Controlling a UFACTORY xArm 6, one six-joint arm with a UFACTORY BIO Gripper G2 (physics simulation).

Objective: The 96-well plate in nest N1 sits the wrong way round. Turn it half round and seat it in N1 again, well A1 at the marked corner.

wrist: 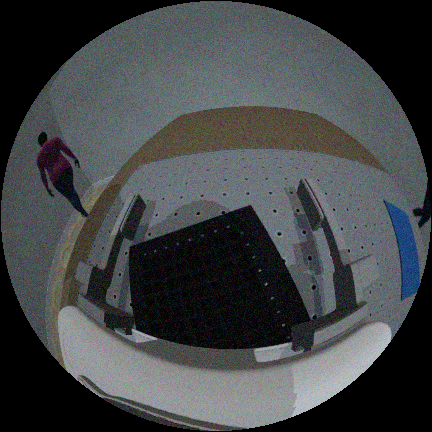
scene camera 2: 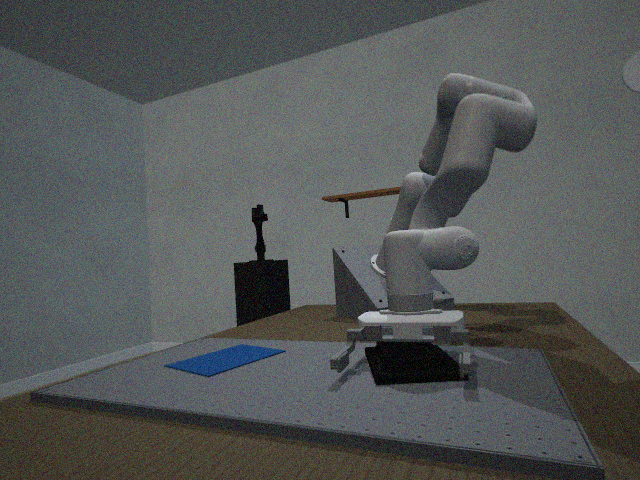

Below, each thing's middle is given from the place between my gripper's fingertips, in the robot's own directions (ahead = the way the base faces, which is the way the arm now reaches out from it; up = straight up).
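The nest (scene camera 2: 435, 375) is 100 mm behind my gripper, 20 mm to the right of it and 20 mm below it. Counted from my gripper again, the flat blue rectangle (scene camera 2: 217, 362) sits 330 mm to the right, 50 mm behind and 20 mm below. Going by their middles, that rectangle is the farthest from my gripper of the things named here. As for the 96-well plate (scene camera 2: 403, 356), my gripper is 10 mm above it, 20 mm to the left of it and 100 mm past it.
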